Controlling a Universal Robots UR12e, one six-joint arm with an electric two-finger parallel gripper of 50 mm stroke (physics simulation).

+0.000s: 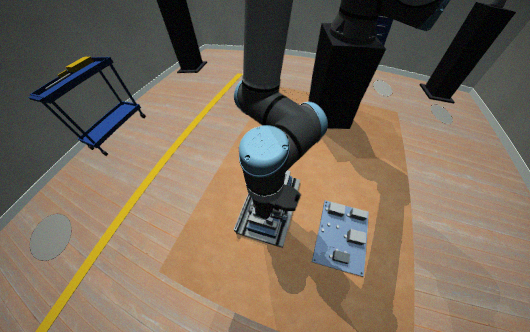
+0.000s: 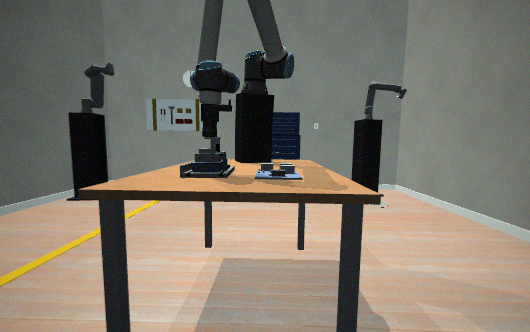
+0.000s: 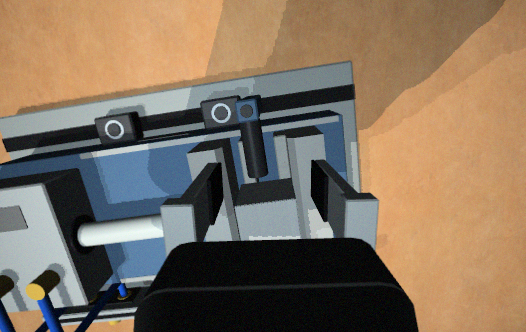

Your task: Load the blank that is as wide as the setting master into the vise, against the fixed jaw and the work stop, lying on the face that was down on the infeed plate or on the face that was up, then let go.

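Places are measured from the arm's base along level axes (x ahead, y left, z up), in millimetres.
Pixels of known places: gripper, between the fingertips: (image 1: 273, 216) (image 2: 215, 152) (image 3: 266, 179); arm's base, origin of its link: (image 1: 351, 34) (image 2: 254, 94).
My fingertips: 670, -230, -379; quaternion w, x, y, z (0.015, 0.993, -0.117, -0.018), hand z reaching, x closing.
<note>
For each thing: its top centre in the pictures, then the offset to it from my fingertips, as dx, dy, dz. "spot": a spot on its surface instead.
- blank, centre of its top: (image 3: 272, 252) -6, -37, +15
- vise, centre of its top: (image 3: 155, 247) (image 1: 269, 195) (image 2: 210, 151) -79, -26, -2
- black work stop, centre of its top: (image 3: 253, 150) -3, +17, -5
- blue infeed plate, centre of its top: (image 1: 343, 235) (image 2: 277, 173) +2, +274, -93
- grey box, a spot on its surface: (image 3: 30, 225) spot: -153, +7, -5
A grey block, the blank (image 3: 265, 217), sits in the vise (image 1: 261, 231) (image 2: 210, 165) (image 3: 130, 175), between the left jaw (image 3: 207, 149) on the white rod and the right jaw (image 3: 307, 145). Its dark end face is at the tip of the black work stop (image 3: 254, 150); whether they touch is unclear. The blank's right side is close to the right jaw. My gripper (image 1: 263, 211) (image 2: 215, 144) (image 3: 266, 179) is open, with its fingers standing apart on either side of the blank and the jaws. The blank's near end and underside are hidden. The setting master cannot be singled out.
The blue infeed plate (image 1: 324, 246) (image 2: 260, 176) lies beside the vise and bears several grey blocks and small pins. A grey box (image 3: 30, 225) with blue, yellow-tipped rods stands at the vise's left end. Two ringed black clamps (image 3: 115, 128) (image 3: 220, 113) sit along the rail.
</note>
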